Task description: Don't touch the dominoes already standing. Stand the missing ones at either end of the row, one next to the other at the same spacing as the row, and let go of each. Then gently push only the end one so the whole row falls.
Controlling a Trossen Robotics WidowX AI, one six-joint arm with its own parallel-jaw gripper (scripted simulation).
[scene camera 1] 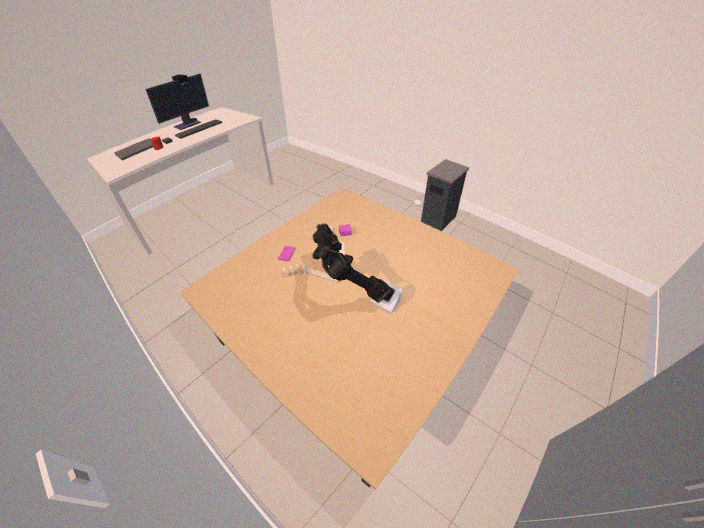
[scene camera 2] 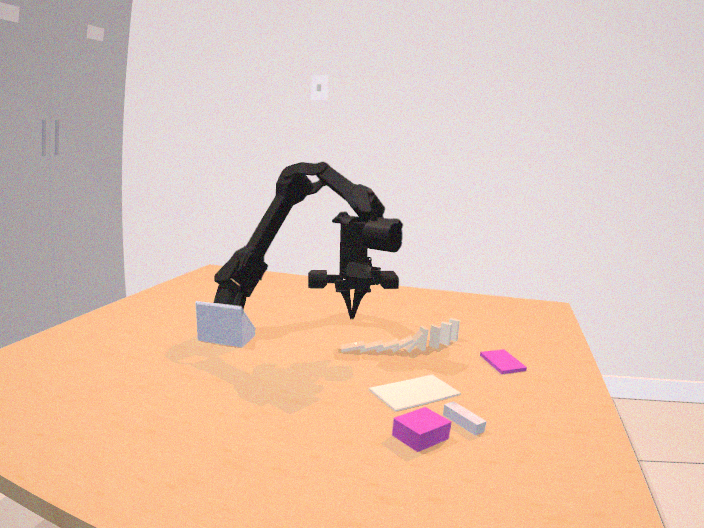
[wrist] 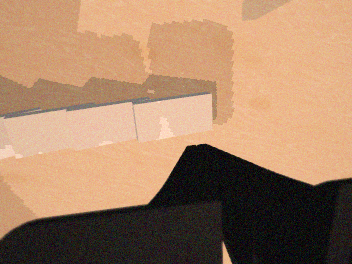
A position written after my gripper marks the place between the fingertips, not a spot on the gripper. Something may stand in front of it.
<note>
My gripper [scene camera 2: 351, 318] is shut and holds nothing. I also see a flat cream card [scene camera 2: 401, 395] and a grey-white bar [scene camera 2: 471, 422].
My gripper is seen too in the wrist view [wrist: 196, 155]. The wrist view misses the flat cream card: it is out of frame. The wrist view misses the grey-white bar: it is out of frame.
</note>
